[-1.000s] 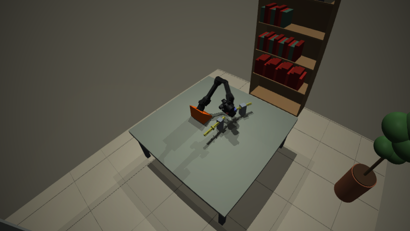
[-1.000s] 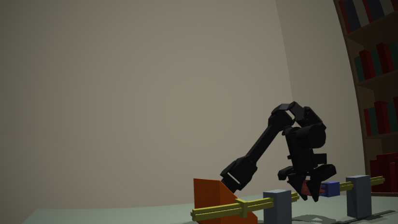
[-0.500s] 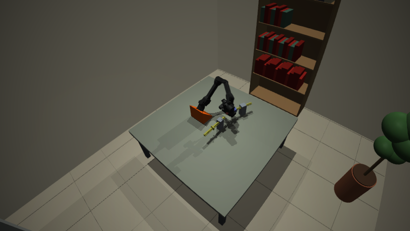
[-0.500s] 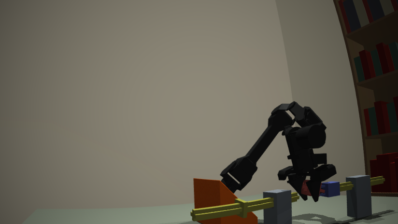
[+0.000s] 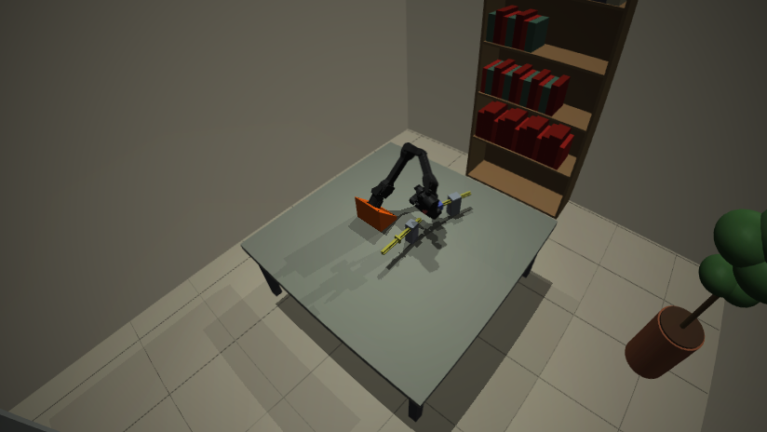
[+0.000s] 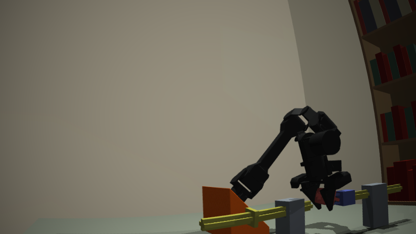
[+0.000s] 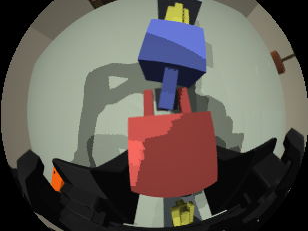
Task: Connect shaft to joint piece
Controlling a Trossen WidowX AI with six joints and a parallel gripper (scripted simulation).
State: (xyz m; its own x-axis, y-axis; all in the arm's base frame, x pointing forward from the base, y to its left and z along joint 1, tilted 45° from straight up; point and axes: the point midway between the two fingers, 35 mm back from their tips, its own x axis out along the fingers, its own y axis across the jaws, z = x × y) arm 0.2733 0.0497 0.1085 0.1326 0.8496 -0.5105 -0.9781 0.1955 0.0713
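Right now the red joint piece is 3 cm above my gripper tip and 1 cm to the left of it.
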